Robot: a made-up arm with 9 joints. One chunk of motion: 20 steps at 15 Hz.
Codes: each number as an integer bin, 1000 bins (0 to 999) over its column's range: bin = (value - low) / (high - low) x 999, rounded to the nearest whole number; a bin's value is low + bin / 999 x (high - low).
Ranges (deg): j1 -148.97..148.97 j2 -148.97..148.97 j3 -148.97..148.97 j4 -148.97..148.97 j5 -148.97..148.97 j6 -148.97..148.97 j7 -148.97..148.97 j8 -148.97..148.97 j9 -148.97..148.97
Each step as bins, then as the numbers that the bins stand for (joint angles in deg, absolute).
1 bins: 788 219 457 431 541 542 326 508 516
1 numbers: 86.04 -83.66 -12.68 -20.43 12.38 12.68 -51.74 2.54 4.92
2 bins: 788 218 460 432 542 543 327 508 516
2 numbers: 86.04 -83.95 -11.78 -20.13 12.68 12.97 -51.45 2.54 4.92
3 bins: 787 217 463 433 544 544 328 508 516
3 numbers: 85.74 -84.25 -10.89 -19.83 13.27 13.27 -51.15 2.54 4.92
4 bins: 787 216 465 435 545 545 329 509 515
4 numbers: 85.74 -84.55 -10.29 -19.24 13.57 13.57 -50.85 2.83 4.62
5 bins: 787 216 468 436 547 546 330 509 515
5 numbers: 85.74 -84.55 -9.39 -18.94 14.17 13.87 -50.55 2.83 4.62
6 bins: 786 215 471 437 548 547 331 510 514
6 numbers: 85.45 -84.85 -8.50 -18.64 14.46 14.17 -50.25 3.13 4.32
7 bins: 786 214 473 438 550 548 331 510 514
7 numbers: 85.45 -85.15 -7.90 -18.34 15.06 14.46 -50.25 3.13 4.32
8 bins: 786 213 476 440 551 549 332 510 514
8 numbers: 85.45 -85.45 -7.01 -17.75 15.36 14.76 -49.95 3.13 4.32
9 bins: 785 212 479 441 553 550 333 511 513
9 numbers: 85.15 -85.74 -6.11 -17.45 15.96 15.06 -49.66 3.43 4.03
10 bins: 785 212 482 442 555 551 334 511 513
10 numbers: 85.15 -85.74 -5.22 -17.15 16.55 15.36 -49.36 3.43 4.03
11 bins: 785 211 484 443 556 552 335 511 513
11 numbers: 85.15 -86.04 -4.62 -16.85 16.85 15.66 -49.06 3.43 4.03
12 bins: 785 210 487 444 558 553 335 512 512
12 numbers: 85.15 -86.34 -3.73 -16.55 17.45 15.96 -49.06 3.73 3.73
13 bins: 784 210 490 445 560 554 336 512 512
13 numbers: 84.85 -86.34 -2.83 -16.25 18.04 16.25 -48.76 3.73 3.73
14 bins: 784 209 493 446 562 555 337 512 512
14 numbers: 84.85 -86.64 -1.94 -15.96 18.64 16.55 -48.46 3.73 3.73
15 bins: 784 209 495 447 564 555 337 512 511
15 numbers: 84.85 -86.64 -1.34 -15.66 19.24 16.55 -48.46 3.73 3.43
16 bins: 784 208 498 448 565 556 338 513 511
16 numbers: 84.85 -86.94 -0.45 -15.36 19.53 16.85 -48.17 4.03 3.43
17 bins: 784 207 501 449 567 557 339 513 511
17 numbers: 84.85 -87.23 0.45 -15.06 20.13 17.15 -47.87 4.03 3.43
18 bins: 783 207 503 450 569 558 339 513 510
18 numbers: 84.55 -87.23 1.04 -14.76 20.73 17.45 -47.87 4.03 3.13
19 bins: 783 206 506 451 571 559 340 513 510
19 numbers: 84.55 -87.53 1.94 -14.46 21.32 17.75 -47.57 4.03 3.13
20 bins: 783 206 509 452 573 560 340 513 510
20 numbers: 84.55 -87.53 2.83 -14.17 21.92 18.04 -47.57 4.03 3.13
